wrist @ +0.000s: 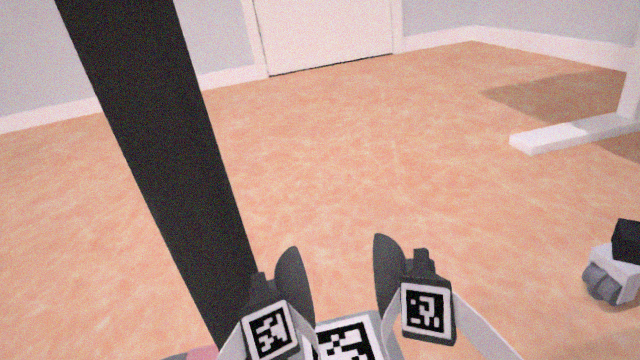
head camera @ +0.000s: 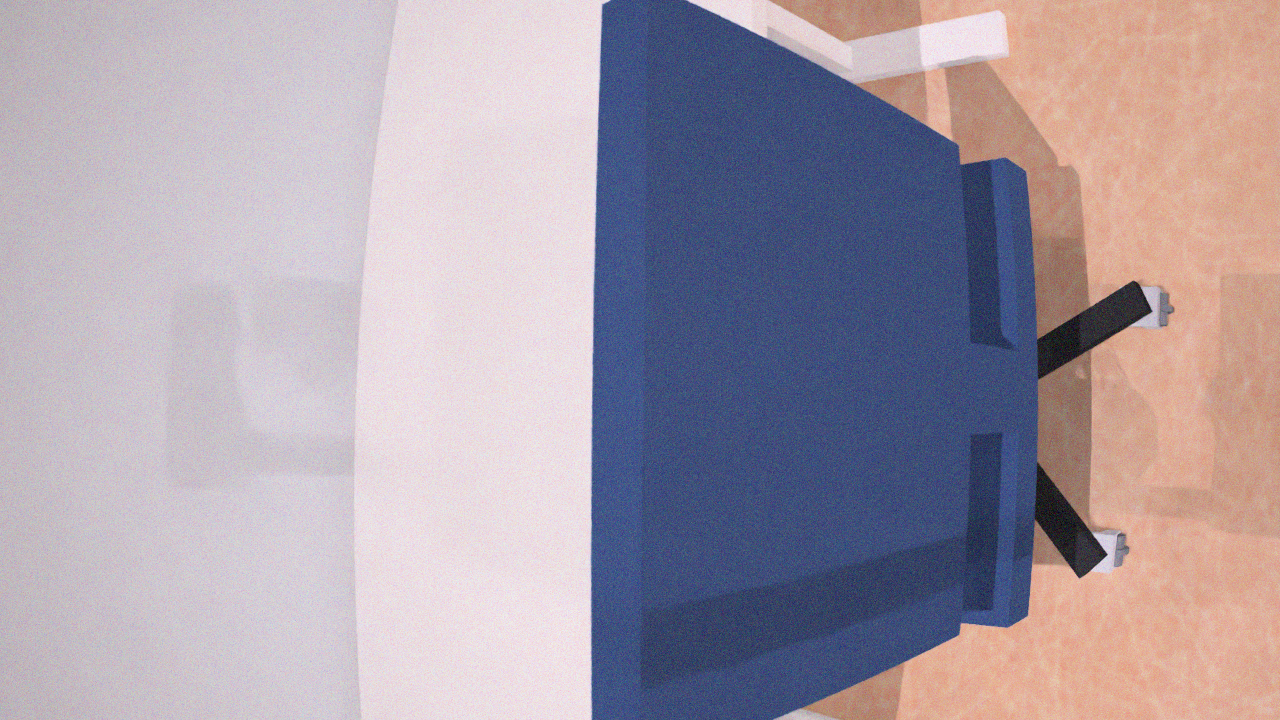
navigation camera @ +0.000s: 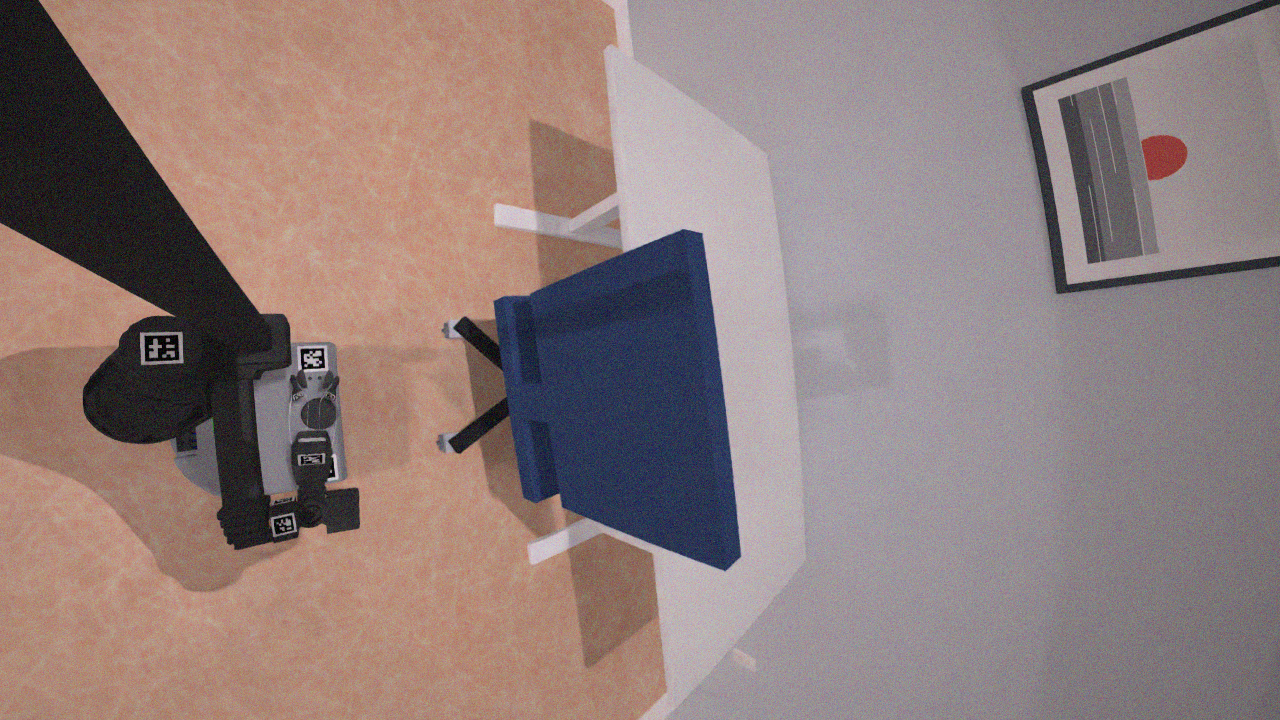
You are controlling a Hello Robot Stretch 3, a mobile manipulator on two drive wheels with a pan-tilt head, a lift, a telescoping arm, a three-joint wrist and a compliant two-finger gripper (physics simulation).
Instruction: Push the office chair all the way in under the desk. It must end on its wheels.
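Note:
The blue office chair [head camera: 805, 358] [navigation camera: 626, 402] stands upright, its backrest hiding part of the white desk [head camera: 474, 358] [navigation camera: 693, 170]. Two black base legs with casters stick out on the robot's side. One caster [wrist: 602, 282] shows at the right of the wrist view. The rear edge of the seat shows below the backrest; the front of the seat is hidden, so how far it reaches under the desk cannot be seen. My gripper [navigation camera: 315, 379] [wrist: 339, 267] is open and empty, folded in over the base and apart from the chair.
A white desk foot [head camera: 966, 40] [navigation camera: 532, 217] [wrist: 550, 138] juts out on one side of the chair, another desk foot [navigation camera: 559, 541] on the other. A grey wall [head camera: 179, 134] [navigation camera: 939, 447] stands behind the desk. A framed picture [navigation camera: 1109, 170] hangs there. A door [wrist: 325, 30] is farther off.

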